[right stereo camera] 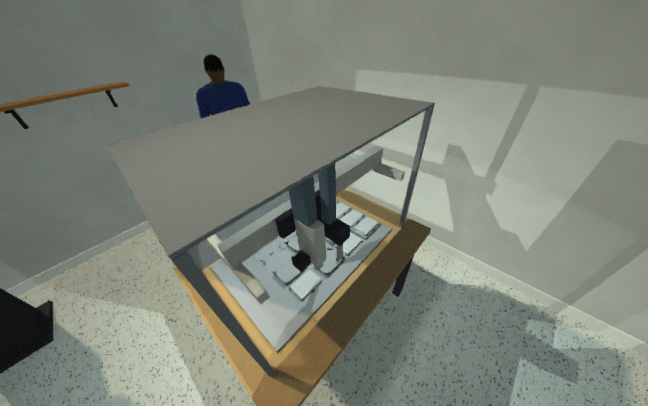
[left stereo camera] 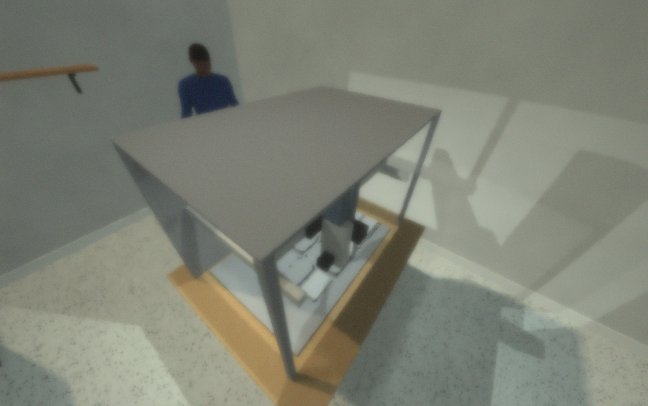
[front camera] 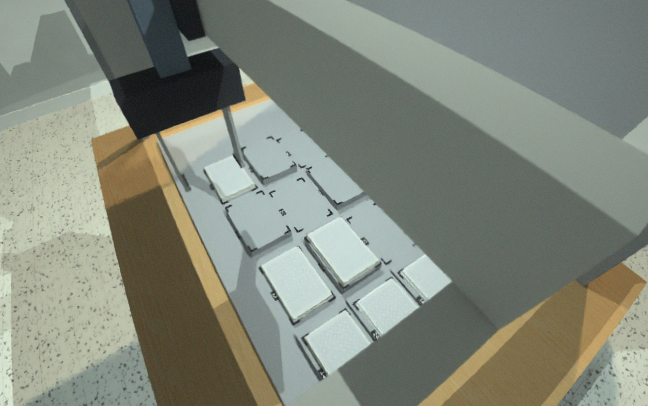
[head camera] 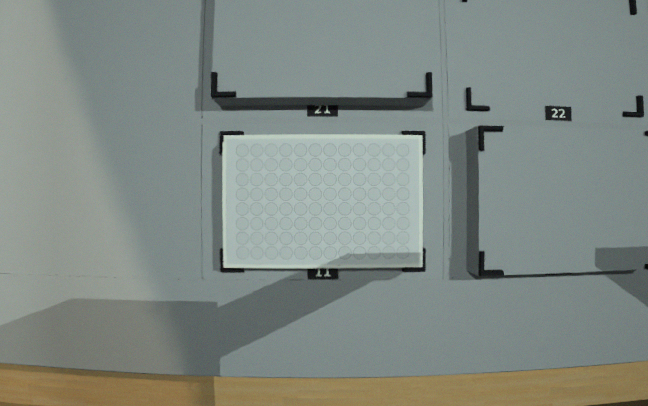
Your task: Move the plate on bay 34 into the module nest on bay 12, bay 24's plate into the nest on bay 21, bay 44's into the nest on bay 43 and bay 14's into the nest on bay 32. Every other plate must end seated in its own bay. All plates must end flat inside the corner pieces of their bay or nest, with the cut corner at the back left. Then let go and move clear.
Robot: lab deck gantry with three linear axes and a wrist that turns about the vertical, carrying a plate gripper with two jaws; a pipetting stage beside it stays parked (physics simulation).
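Places are measured from the robot's base along level axes (x ahead, y left, z up), in centimetres.
Pixels of known places: gripper, between the fingertips: [right stereo camera: 330,252] [front camera: 213,173]; robot's base, origin of its link: [right stereo camera: 302,300] [left stereo camera: 315,301] [front camera: 204,171] [head camera: 226,266].
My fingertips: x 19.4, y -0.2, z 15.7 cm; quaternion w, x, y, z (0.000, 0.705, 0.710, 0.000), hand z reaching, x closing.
Ahead of a thing's pixels: the offset from my fingertips to its top centre. "spot": to the spot under its first point.
My gripper [front camera: 214,177] is open, its two jaws apart and empty above the plate on bay 11 @(spot: dx -10.9, dy +4.5, dz -14.3 cm) [front camera: 231,180] [head camera: 322,202], which lies flat inside its corner pieces. The module nest on bay 12 @(dx +3.4, dy +4.5, dz -13.5 cm) [front camera: 257,225] [head camera: 560,200] and the nest on bay 21 @(spot: dx -11.7, dy +15.6, dz -13.8 cm) [front camera: 270,159] [head camera: 320,45] carry no plate. The nest on bay 32 @(spot: dx +5.7, dy +25.0, dz -13.8 cm) [front camera: 340,186] is partly hidden by the beam, with no plate on its visible part. The plate on bay 14 @(spot: dx +33.7, dy +4.3, dz -12.8 cm) [front camera: 337,342], bay 24's plate @(dx +36.2, dy +15.2, dz -12.8 cm) [front camera: 386,304] and bay 34's plate @(dx +36.2, dy +25.9, dz -12.8 cm) [front camera: 427,276] show in the front view. Nest 43 and bay 44 are hidden there.
The plate on bay 13 @(spot: dx +20.9, dy +4.3, dz -14.3 cm) [front camera: 297,284] and the plate on bay 23 @(spot: dx +20.6, dy +14.7, dz -12.4 cm) [front camera: 342,251] stand beyond nest 12 in the front view. A wide grey beam [front camera: 425,125] crosses above the deck. A wooden edge [front camera: 225,310] [head camera: 350,392] borders the deck. A person [left stereo camera: 207,95] [right stereo camera: 222,98] stands behind the enclosure.
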